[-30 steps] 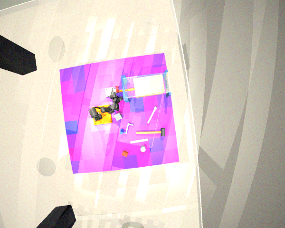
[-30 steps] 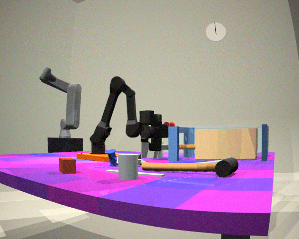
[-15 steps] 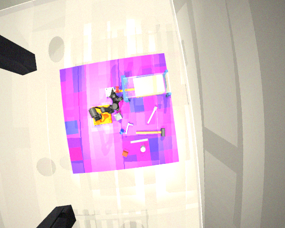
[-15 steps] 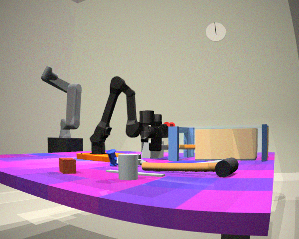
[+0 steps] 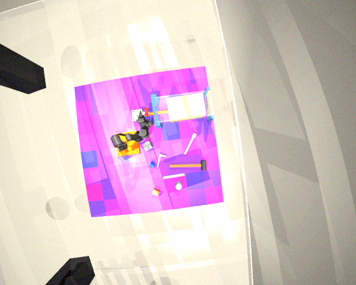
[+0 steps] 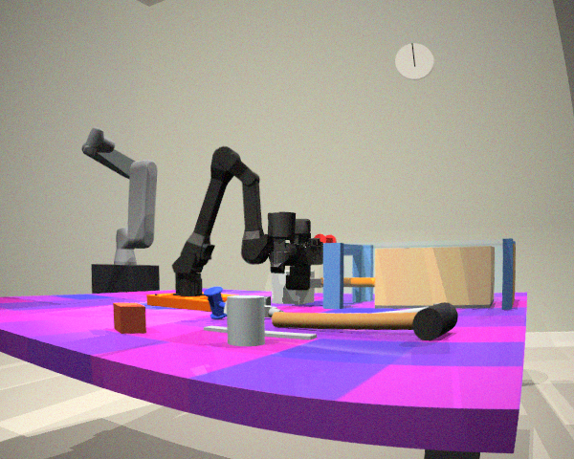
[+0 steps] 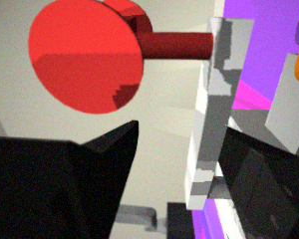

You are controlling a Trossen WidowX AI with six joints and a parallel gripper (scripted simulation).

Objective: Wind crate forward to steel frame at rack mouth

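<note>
Right now the red-knobbed winch handle is 1 cm to the right of my gripper tip, 1 cm below it and 1 cm ahead of it. From my gripper tip the other things lie so: hand winch: 10 cm below, 7 cm behind, 1 cm to the right; red knob: 5 cm ahead, 2 cm to the right, 2 cm above; blue frame: 11 cm ahead, 3 cm below, 2 cm to the right.
</note>
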